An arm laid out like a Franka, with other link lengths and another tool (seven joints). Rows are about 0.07 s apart.
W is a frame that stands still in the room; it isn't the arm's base.
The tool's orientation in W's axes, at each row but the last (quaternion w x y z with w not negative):
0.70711, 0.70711, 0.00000, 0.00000
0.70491, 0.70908, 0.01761, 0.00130
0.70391, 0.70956, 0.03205, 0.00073
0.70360, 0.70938, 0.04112, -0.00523
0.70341, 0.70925, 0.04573, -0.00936
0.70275, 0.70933, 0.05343, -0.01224
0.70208, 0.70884, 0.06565, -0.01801
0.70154, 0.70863, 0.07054, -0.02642
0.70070, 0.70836, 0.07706, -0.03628
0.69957, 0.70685, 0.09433, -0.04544
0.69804, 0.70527, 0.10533, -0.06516
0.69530, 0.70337, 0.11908, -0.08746
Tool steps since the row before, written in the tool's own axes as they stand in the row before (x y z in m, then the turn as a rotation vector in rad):
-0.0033, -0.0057, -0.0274, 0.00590, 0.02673, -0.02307
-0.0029, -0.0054, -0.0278, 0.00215, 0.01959, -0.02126
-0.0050, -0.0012, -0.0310, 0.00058, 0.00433, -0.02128
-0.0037, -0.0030, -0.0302, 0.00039, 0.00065, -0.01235
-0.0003, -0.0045, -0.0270, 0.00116, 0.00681, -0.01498
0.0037, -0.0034, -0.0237, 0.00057, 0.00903, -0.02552
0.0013, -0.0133, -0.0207, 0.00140, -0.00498, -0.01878
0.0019, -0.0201, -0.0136, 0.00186, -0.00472, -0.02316
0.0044, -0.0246, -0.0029, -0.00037, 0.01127, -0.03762
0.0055, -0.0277, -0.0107, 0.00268, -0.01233, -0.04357
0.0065, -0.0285, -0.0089, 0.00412, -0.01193, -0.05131
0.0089, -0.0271, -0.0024, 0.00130, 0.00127, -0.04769
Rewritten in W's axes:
-0.0033, 0.0274, -0.0057, 0.00590, 0.02307, 0.02673
-0.0038, 0.0277, -0.0052, 0.00203, 0.02120, 0.01967
-0.0065, 0.0307, -0.0007, -0.00021, 0.02125, 0.00449
-0.0054, 0.0300, -0.0025, -0.00019, 0.01235, 0.00074
-0.0020, 0.0270, -0.0042, 0.00092, 0.01498, 0.00685
0.0020, 0.0239, -0.0034, -0.00007, 0.02545, 0.00924
-0.0017, 0.0208, -0.0131, -0.00045, 0.01886, -0.00486
-0.0017, 0.0138, -0.0200, -0.00023, 0.02326, -0.00460
0.0002, 0.0033, -0.0249, -0.00069, 0.03746, 0.01176
-0.0008, 0.0112, -0.0281, -0.00276, 0.04369, -0.01187
-0.0010, 0.0094, -0.0291, -0.00169, 0.05150, -0.01170
0.0006, 0.0029, -0.0285, -0.00042, 0.04769, 0.00169

